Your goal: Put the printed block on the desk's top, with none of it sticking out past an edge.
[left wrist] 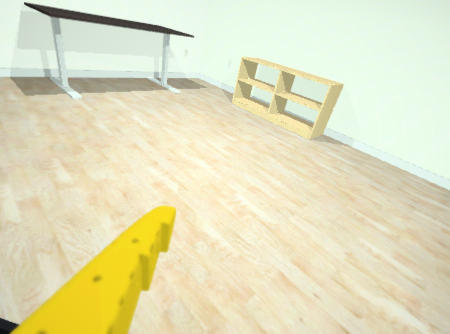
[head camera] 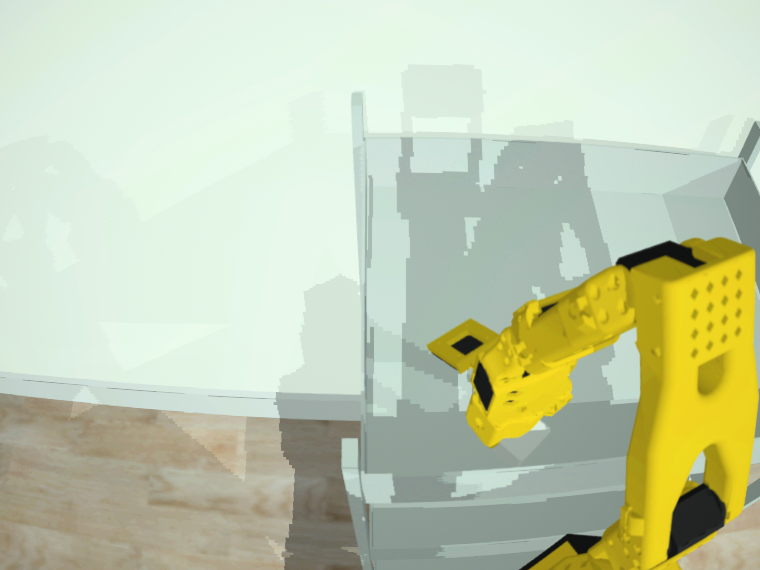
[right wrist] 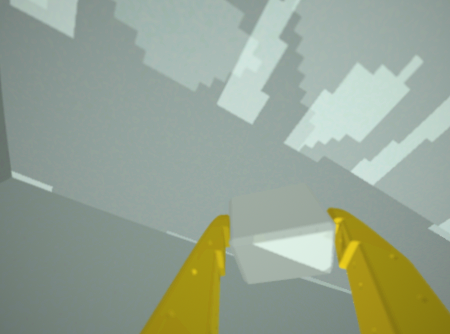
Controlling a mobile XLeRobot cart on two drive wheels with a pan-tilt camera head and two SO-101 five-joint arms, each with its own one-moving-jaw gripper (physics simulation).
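Places are measured from the left arm's base along level axes (x ahead, y left, z up), in metres.
Where they show: left end effector, tool point: [left wrist: 172, 223]; right end effector, tool point: [head camera: 494, 440] [right wrist: 229, 226].
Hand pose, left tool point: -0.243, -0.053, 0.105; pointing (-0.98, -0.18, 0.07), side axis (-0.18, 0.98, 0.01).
After its pixels a point has its place, as x, y, z.
The printed block [right wrist: 280, 212] @[0.176, -0.365, -0.095] is a small pale grey block with a bright lit patch on one face. It sits between the jaws of my right gripper [right wrist: 281, 220], which press on its two sides. In the head view, part of the block [head camera: 521, 446] @[0.152, -0.356, -0.085] shows below the right gripper, over the pale grey walled unit [head camera: 491, 487] @[0.138, -0.316, -0.082]; whether it touches the unit is unclear. A desk [left wrist: 107, 21] @[-2.630, -1.692, -0.055] with a dark top and pale metal legs stands far off in the left wrist view. My left gripper shows one notched jaw, so it is fully open, pointing over the floor.
The walled unit has a thin raised left side panel [head camera: 358, 245] @[0.464, -0.399, -0.200], a back rim and a sloped right side, and stands against a white wall [head camera: 184, 184] @[0.621, -0.258, -0.148]. A light wooden shelf unit [left wrist: 324, 111] @[-2.955, 0.621, -0.454] stands by the wall right of the desk. Wood floor [head camera: 122, 466] @[0.657, 0.063, -0.775] [left wrist: 225, 225] @[-1.179, -0.060, -0.775] lies between.
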